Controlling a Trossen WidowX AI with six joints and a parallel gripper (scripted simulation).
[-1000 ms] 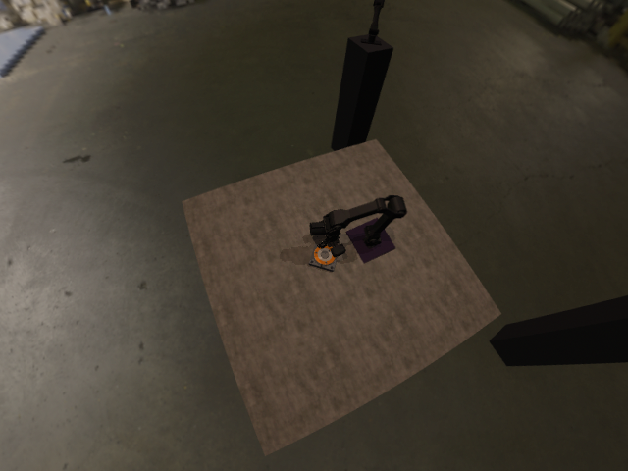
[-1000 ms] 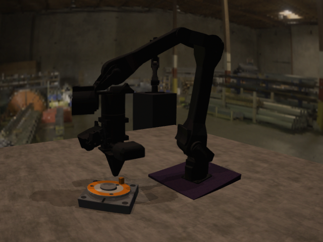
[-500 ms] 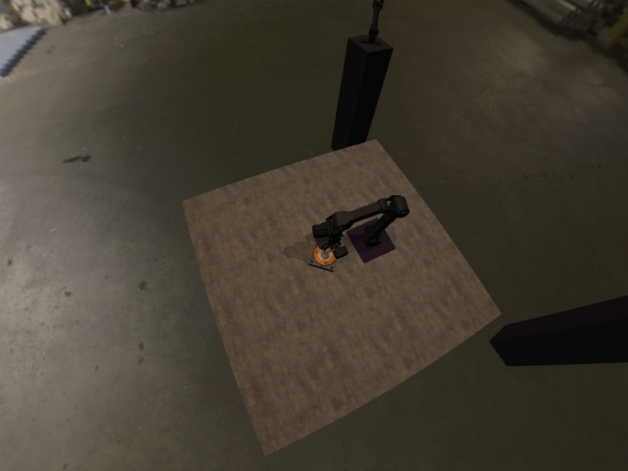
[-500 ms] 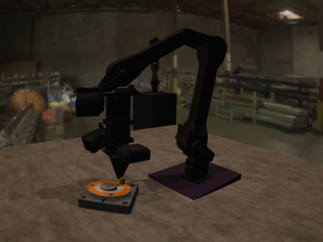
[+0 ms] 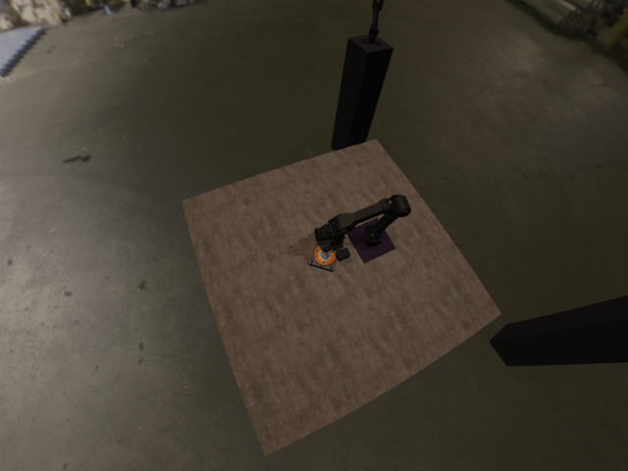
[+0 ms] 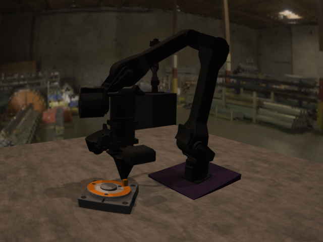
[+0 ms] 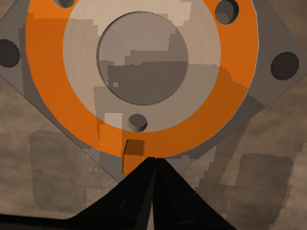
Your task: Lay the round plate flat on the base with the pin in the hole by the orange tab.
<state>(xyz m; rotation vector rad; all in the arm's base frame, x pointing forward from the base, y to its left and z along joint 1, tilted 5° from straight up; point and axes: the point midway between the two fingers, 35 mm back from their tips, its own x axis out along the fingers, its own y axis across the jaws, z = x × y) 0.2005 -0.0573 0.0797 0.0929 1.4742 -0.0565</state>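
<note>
The square base lies 5 cm ahead of my gripper tip, 1 cm to the left of it and 2 cm below it.
</note>
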